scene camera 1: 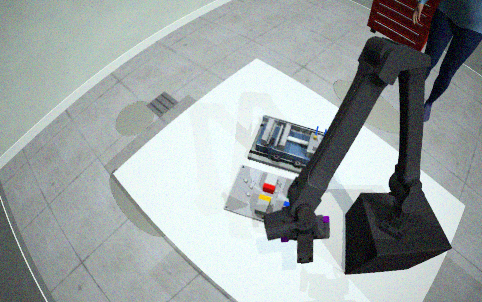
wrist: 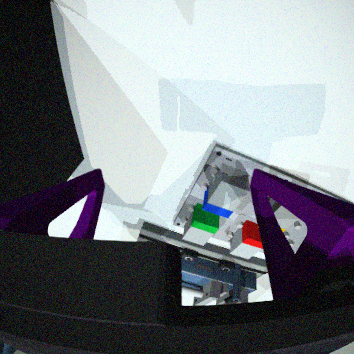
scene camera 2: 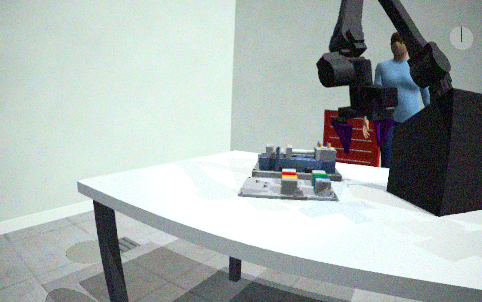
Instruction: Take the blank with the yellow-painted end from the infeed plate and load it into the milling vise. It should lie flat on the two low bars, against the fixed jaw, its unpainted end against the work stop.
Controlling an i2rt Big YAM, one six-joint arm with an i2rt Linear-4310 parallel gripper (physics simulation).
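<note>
The blank with the yellow-painted end (scene camera 1: 265,198) (scene camera 2: 289,176) stands on the grey infeed plate (scene camera 1: 239,199) (scene camera 2: 257,188) beside a red-ended blank (scene camera 1: 269,188) (scene camera 2: 288,171) (wrist: 252,233). In the wrist view a sliver of yellow (wrist: 283,230) shows through the right finger; the rest is hidden. The blue milling vise (scene camera 1: 287,143) (scene camera 2: 300,163) (wrist: 215,271) lies alongside the plate. Which of its jaws is fixed cannot be told. My gripper (scene camera 1: 305,229) (scene camera 2: 363,148) (wrist: 176,176) is wide open and empty, high above the table, off to the robot-base side of the yellow-ended blank.
A green-ended blank (scene camera 2: 319,173) (wrist: 205,218) and a blue-painted one (scene camera 1: 286,204) (scene camera 2: 322,178) (wrist: 218,210) stand on the infeed plate near the yellow-ended one. The arm's black base (scene camera 1: 400,237) (scene camera 2: 437,155) is at the right. A person (scene camera 1: 452,45) (scene camera 2: 398,82) and a red cabinet (scene camera 1: 397,22) (scene camera 2: 350,145) are beyond the table.
</note>
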